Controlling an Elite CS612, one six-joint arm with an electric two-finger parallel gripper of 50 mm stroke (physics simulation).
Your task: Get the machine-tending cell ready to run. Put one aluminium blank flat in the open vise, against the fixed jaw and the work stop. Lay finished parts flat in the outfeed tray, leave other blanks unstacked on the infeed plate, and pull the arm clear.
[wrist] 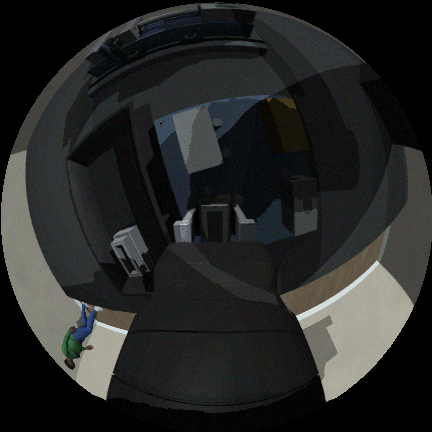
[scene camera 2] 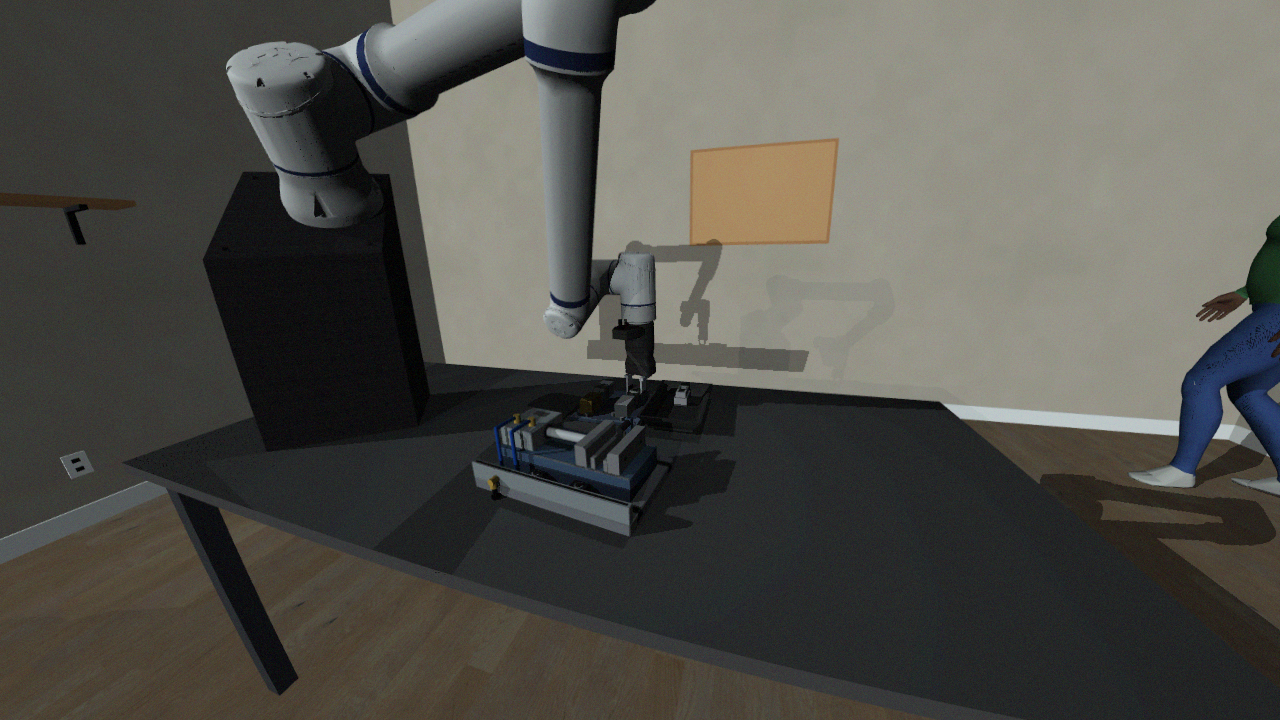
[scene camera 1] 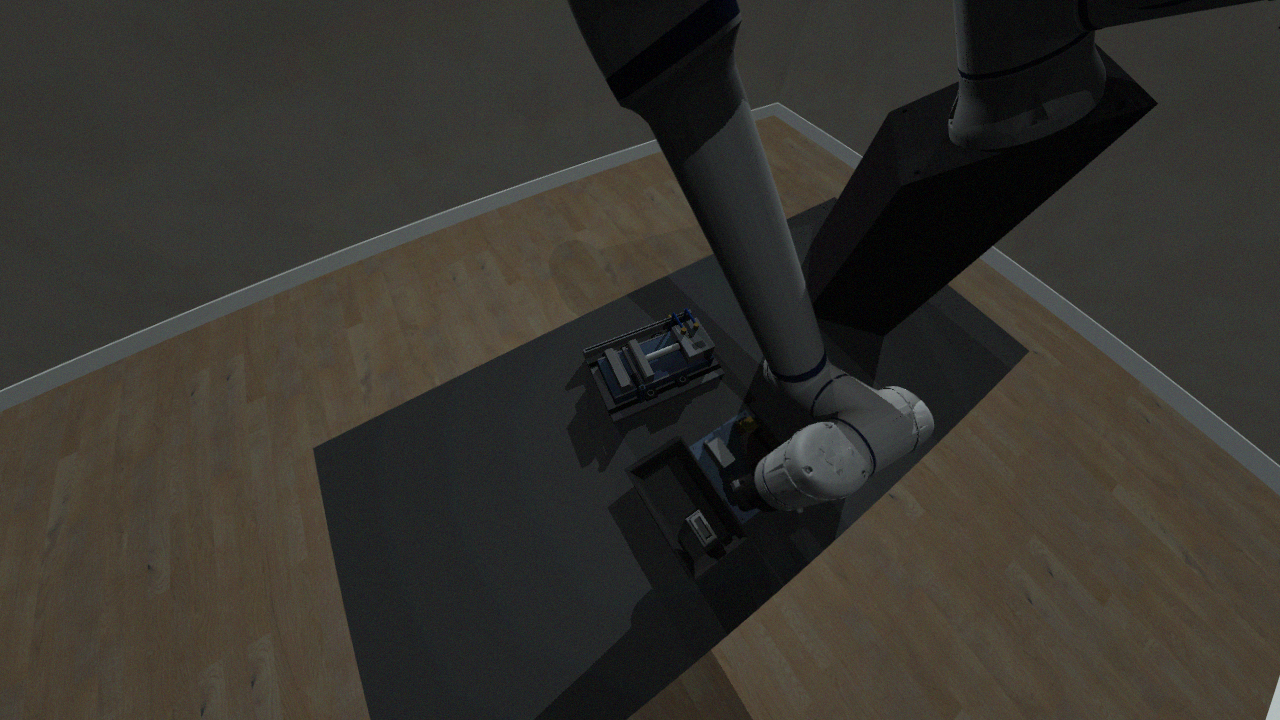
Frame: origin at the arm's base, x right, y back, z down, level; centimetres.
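Seen in the pictures: gripper, fingertip midpoint: (wrist: 214, 212) (scene camera 2: 636, 398) (scene camera 1: 739, 487); arm's base, origin of the base link: (scene camera 2: 336, 202) (scene camera 1: 1018, 112).
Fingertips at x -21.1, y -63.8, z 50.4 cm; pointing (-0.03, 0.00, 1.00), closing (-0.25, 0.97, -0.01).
Observation:
Pixels of each thing's middle, then the offset from my fingertips to it. "*": a spot on its surface instead.
- blue infeed plate, surface spot: (wrist: 272, 225) * dz +0.8, dx -3.9, dy +6.5 cm
- grey finished part, body centre: (wrist: 214, 225) (scene camera 1: 742, 491) (scene camera 2: 638, 393) dz -0.9, dx -1.0, dy -0.3 cm
- plain aluminium blank, body centre: (wrist: 198, 140) (scene camera 1: 719, 453) (scene camera 2: 625, 406) dz -1.0, dx +7.9, dy +0.6 cm
- pocketed part, body centre: (wrist: 131, 252) (scene camera 1: 701, 528) (scene camera 2: 682, 395) dz -1.3, dx -1.7, dy -11.9 cm
- dark outfeed tray, surface spot: (wrist: 100, 134) * dz -1.6, dx +14.3, dy -10.5 cm
- vise, body centre: (scene camera 2: 575, 453) (scene camera 1: 654, 358) dz -3.4, dx +34.0, dy +1.0 cm
- yellow block, body centre: (wrist: 282, 126) (scene camera 1: 750, 432) (scene camera 2: 590, 403) dz -1.0, dx +7.7, dy +9.7 cm
- dark grey block, body centre: (wrist: 298, 203) (scene camera 2: 604, 390) dz -1.0, dx -1.2, dy +9.6 cm
My gripper (wrist: 214, 212) (scene camera 2: 634, 385) points down over the blue infeed plate (wrist: 272, 225) and is shut on a grey finished part (wrist: 215, 210) with a dark pocket. Whether the part touches the plate is hidden. A plain aluminium blank (scene camera 1: 719, 450) (wrist: 197, 142) (scene camera 2: 624, 405) lies on the plate. Another pocketed part (scene camera 1: 700, 526) (wrist: 131, 250) (scene camera 2: 682, 394) is in the near end of the dark outfeed tray (wrist: 100, 134); I cannot tell if it is fully flat. The vise (scene camera 1: 657, 358) (scene camera 2: 572, 461) (wrist: 190, 30) shows a narrow gap between its jaws, with no blank seen there.
A yellow block (wrist: 290, 122) (scene camera 1: 745, 424) (scene camera 2: 589, 402) and a dark grey block (wrist: 302, 205) stand at the plate's right side in the wrist view. The tray wall is close beside the plate. The black arm pedestal (scene camera 1: 886, 223) (scene camera 2: 313, 340) stands on the table. A person (scene camera 2: 1226, 385) (wrist: 77, 337) is beyond the table.

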